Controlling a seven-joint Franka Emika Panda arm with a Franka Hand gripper.
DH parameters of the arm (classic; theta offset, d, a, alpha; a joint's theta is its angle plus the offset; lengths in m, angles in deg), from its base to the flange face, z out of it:
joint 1: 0 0.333 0 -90
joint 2: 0 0 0 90
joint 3: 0 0.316 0.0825 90
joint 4: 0 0 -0.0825 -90
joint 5: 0 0.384 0 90
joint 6: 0 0 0.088 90
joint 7: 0 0.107 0 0
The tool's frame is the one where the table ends.
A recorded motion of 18 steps. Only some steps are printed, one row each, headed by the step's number.
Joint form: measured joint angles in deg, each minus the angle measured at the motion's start. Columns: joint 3, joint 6, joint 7, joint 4, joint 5, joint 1, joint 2.
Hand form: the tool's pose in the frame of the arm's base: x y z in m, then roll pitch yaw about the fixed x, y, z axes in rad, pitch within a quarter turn. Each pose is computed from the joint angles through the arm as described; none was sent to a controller.
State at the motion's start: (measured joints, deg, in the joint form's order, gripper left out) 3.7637 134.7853 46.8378 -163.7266 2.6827 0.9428 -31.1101
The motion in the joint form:
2: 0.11 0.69 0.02 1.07 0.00 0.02 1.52
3: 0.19 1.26 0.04 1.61 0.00 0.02 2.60
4: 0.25 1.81 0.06 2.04 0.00 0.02 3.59
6: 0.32 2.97 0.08 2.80 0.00 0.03 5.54
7: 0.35 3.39 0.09 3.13 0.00 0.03 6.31
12: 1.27 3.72 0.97 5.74 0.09 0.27 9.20
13: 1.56 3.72 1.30 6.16 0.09 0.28 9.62
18: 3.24 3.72 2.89 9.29 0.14 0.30 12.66
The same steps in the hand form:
2: 0.3440 0.0270 0.3430 -3.1107 -0.0278 -0.7747
3: 0.3480 0.0278 0.3414 -3.1102 -0.0281 -0.7735
4: 0.3514 0.0285 0.3395 -3.1102 -0.0277 -0.7727
6: 0.3578 0.0295 0.3348 -3.1099 -0.0267 -0.7714
7: 0.3603 0.0300 0.3331 -3.1099 -0.0261 -0.7709
12: 0.3749 0.0389 0.3339 -3.1102 -0.0274 -0.7670
13: 0.3770 0.0411 0.3342 -3.1110 -0.0280 -0.7676
18: 0.3932 0.0549 0.3361 -3.1120 -0.0308 -0.7661

